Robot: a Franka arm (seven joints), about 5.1 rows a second.
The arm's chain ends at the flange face. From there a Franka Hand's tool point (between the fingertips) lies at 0.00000 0.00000 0.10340 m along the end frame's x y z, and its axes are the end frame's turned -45 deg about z.
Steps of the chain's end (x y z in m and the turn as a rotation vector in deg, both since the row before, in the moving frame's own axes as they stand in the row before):
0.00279 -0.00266 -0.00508 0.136 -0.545 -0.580
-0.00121 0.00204 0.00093 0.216 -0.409 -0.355
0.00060 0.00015 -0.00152 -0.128 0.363 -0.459
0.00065 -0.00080 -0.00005 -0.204 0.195 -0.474
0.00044 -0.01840 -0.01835 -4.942 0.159 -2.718
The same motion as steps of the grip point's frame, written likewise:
0.00333 -0.00077 -0.00508 0.482 -0.289 -0.580
-0.00255 -0.00021 0.00093 0.442 -0.136 -0.355
0.00062 0.00116 -0.00152 -0.347 0.166 -0.459
0.00102 0.00040 -0.00005 -0.282 -0.006 -0.474
0.00738 -0.00606 -0.01873 -3.607 -3.382 -2.718

